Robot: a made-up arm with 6 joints.
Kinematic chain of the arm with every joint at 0, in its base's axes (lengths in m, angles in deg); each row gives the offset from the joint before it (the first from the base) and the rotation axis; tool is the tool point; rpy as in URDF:
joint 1: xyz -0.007 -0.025 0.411 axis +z
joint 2: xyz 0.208 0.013 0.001 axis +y
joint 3: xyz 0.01 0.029 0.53 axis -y
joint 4: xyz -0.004 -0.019 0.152 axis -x
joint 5: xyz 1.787 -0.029 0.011 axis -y
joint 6: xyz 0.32 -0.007 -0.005 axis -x
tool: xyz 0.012 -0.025 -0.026 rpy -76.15 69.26 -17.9
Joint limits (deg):
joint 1: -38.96..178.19
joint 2: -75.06..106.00
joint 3: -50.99..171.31
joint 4: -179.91..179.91
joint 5: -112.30..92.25
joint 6: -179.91..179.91
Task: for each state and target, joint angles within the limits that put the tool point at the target. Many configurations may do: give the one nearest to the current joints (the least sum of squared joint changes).
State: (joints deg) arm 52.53 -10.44 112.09 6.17 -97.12 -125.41
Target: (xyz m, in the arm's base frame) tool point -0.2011 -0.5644 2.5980
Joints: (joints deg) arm 65.24 -9.77 108.16 13.05 -86.12 -126.48
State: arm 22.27 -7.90 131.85 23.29 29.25 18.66
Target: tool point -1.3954 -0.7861 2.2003
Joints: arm 29.10 -11.74 123.37 22.71 24.58 18.21
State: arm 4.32 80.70 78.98 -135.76 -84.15 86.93
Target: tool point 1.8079 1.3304 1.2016
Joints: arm 29.43 88.38 105.35 -132.95 -112.30 81.96
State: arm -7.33 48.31 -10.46 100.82 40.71 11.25
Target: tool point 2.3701 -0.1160 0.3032
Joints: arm -8.59 21.96 0.00 100.12 46.41 11.85
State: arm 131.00 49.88 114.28 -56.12 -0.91 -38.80
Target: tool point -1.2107 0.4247 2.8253
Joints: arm 159.08 31.55 96.54 -56.80 3.54 -39.77
